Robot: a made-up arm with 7 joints.
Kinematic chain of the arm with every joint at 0, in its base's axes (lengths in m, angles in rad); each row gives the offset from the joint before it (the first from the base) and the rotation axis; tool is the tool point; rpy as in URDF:
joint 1: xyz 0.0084 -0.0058 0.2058 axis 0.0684 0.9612 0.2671
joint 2: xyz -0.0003 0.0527 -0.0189 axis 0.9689 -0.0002 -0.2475
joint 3: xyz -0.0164 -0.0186 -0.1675 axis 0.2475 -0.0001 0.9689
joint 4: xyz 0.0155 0.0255 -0.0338 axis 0.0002 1 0
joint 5: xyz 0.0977 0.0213 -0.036 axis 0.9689 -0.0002 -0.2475
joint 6: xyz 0.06 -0.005 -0.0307 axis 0.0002 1 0
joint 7: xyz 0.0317 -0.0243 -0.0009 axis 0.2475 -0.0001 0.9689
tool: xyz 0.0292 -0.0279 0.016 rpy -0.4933 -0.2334 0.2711
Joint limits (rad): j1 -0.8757..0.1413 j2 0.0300..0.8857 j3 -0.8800..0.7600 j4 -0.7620..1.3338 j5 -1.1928..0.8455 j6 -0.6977..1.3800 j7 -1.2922..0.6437
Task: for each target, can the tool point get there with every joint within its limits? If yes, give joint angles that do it. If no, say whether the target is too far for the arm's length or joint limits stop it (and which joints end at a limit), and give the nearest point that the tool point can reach.
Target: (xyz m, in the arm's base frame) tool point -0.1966 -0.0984 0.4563
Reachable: no: joint limits stop it (at a limit: joint 1, joint 2, joint 3, joint 4, joint 5) | nearest point 0.0799 0.1115 0.3226 | short by 0.372 m
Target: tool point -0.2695 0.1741 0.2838
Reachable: no: joint limits stop it (at a limit: joint 1, joint 2, joint 3, joint 4, joint 5, joint 6) | nearest point 0.0658 0.1339 0.3107 | short by 0.339 m
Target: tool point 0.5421 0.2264 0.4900
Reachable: no: too far | nearest point 0.3526 0.1924 0.2968 | short by 0.273 m
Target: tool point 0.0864 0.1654 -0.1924
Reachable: yes | joints -0.1030 0.5701 -0.5168 1.1130 -0.3920 0.5418 -0.9518
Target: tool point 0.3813 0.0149 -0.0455
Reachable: yes | joints -0.7613 0.2414 -0.1780 0.7862 0.3720 0.0328 0.2881
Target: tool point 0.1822 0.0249 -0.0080
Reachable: yes | joints -0.0021 0.5490 -0.2758 -0.5141 0.3623 -0.0935 -0.6986
